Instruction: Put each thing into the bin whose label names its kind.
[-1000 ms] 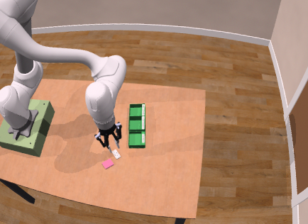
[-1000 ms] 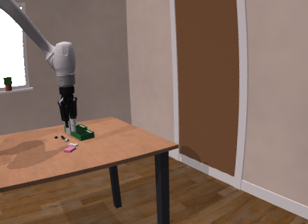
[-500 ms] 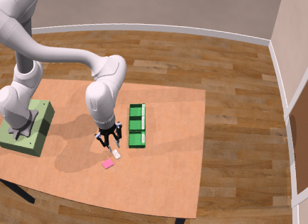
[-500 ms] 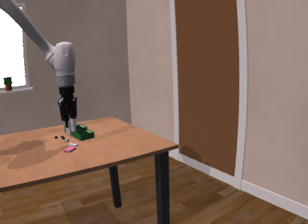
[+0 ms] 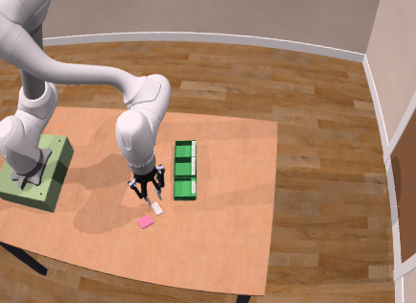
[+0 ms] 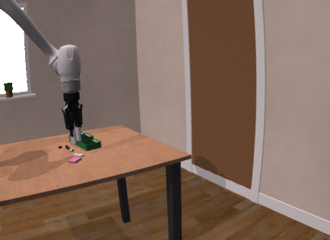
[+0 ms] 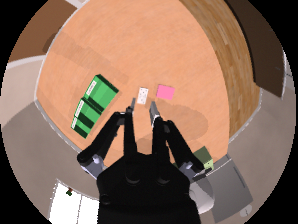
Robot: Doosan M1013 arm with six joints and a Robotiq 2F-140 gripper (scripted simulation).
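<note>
The white thing lies 10 cm below my hand. Also, from my hand: black bar: 15 cm to the left, 9 cm below, 2 cm behind; then pink block: 10 cm below, 6 cm to the right, 3 cm behind; then small white piece: 9 cm to the left, 9 cm below, 1 cm behind.
</note>
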